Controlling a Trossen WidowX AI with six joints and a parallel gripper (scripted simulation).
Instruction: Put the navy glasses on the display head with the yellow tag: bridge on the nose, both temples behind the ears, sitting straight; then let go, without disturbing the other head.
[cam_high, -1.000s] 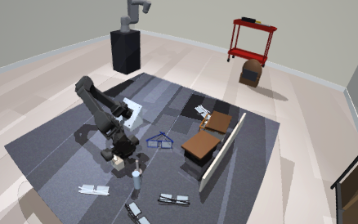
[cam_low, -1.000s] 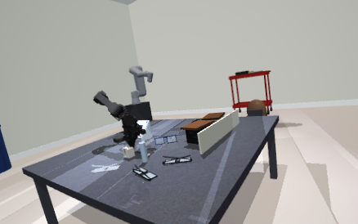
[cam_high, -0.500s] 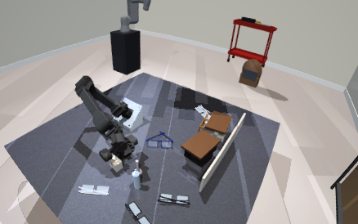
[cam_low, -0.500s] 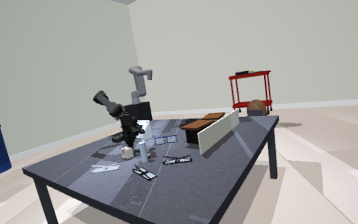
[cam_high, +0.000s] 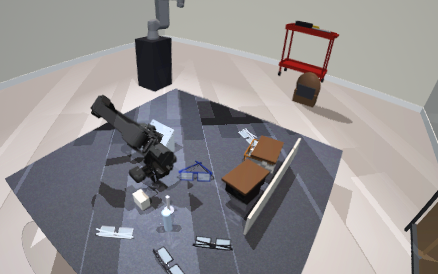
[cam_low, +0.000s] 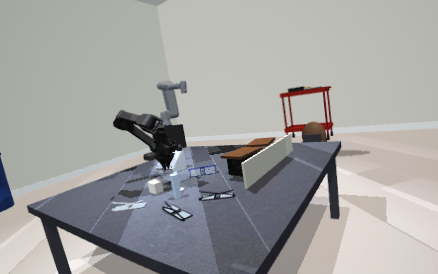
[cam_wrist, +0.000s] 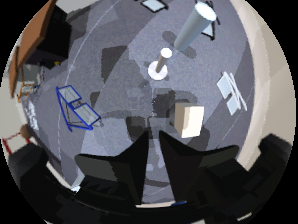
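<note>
Right now my gripper tip is 80 mm to the left of the white block, 60 mm above it and 20 mm past it. Also, from my gripper tip: white board 390 mm ahead, 350 mm to the left, 30 mm below.
</note>
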